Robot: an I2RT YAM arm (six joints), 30 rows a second.
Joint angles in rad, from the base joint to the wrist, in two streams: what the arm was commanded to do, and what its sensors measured. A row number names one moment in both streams.
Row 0, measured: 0.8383, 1.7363, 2.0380, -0.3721, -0.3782, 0.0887
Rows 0 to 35, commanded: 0.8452, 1.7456, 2.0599, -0.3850, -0.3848, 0.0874; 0.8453, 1.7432, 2.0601, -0.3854, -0.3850, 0.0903; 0.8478, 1.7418, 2.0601, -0.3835, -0.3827, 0.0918; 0.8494, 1.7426, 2.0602, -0.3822, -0.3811, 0.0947; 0.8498, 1.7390, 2.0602, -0.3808, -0.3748, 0.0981; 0.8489, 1.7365, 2.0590, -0.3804, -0.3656, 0.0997; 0.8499, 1.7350, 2.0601, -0.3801, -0.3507, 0.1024; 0.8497, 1.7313, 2.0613, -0.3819, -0.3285, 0.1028; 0.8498, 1.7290, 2.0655, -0.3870, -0.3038, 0.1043; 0.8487, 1.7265, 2.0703, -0.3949, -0.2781, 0.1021; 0.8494, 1.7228, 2.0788, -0.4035, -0.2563, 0.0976; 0.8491, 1.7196, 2.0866, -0.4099, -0.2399, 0.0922; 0.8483, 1.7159, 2.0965, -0.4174, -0.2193, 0.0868; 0.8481, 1.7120, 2.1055, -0.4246, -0.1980, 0.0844; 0.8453, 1.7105, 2.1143, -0.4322, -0.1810, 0.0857; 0.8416, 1.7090, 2.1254, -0.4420, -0.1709, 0.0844; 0.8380, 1.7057, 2.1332, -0.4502, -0.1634, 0.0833; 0.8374, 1.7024, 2.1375, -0.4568, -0.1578, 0.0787; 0.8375, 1.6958, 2.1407, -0.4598, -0.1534, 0.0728; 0.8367, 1.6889, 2.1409, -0.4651, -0.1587, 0.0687; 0.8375, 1.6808, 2.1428, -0.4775, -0.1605, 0.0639; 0.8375, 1.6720, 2.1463, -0.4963, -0.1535, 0.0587; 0.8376, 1.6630, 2.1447, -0.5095, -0.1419, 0.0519; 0.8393, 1.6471, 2.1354, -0.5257, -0.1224, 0.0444; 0.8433, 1.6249, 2.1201, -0.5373, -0.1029, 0.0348; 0.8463, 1.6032, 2.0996, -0.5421, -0.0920, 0.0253; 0.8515, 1.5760, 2.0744, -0.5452, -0.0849, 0.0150; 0.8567, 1.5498, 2.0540, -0.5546, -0.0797, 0.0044; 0.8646, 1.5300, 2.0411, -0.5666, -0.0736, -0.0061; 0.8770, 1.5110, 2.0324, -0.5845, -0.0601, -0.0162; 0.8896, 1.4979, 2.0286, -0.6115, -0.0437, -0.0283; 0.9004, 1.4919, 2.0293, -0.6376, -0.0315, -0.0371; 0.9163, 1.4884, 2.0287, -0.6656, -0.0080, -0.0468; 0.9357, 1.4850, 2.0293, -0.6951, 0.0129, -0.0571; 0.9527, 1.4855, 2.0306, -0.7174, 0.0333, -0.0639; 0.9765, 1.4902, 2.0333, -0.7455, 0.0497, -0.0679
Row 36, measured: 0.9455, 1.4883, 2.0335, -0.6506, -0.0254, -0.0322
